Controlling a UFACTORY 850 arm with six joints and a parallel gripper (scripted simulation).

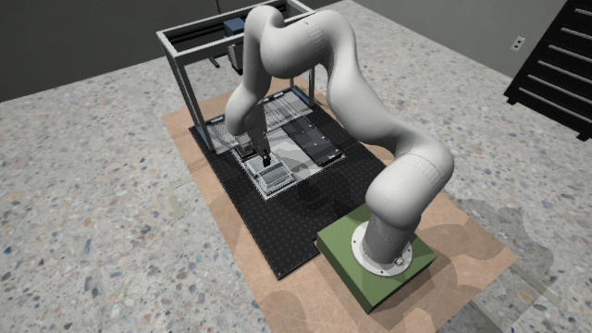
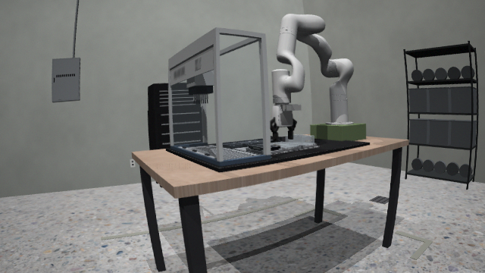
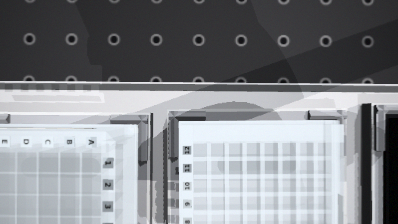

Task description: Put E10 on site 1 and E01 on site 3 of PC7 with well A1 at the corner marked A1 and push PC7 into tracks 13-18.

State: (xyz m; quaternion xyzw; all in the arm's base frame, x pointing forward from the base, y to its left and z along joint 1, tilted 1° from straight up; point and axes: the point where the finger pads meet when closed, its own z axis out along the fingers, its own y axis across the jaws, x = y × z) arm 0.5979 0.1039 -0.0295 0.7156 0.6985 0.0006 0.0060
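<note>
Right now my hand is 3 cm above the 96-well plate E01. Round my hand: nest S2 (4 cm below); then deep-well block E07 (11 cm behind, 2 cm below); then dark 384-well plate E10 (11 cm ahead, 3 cm below).
</note>
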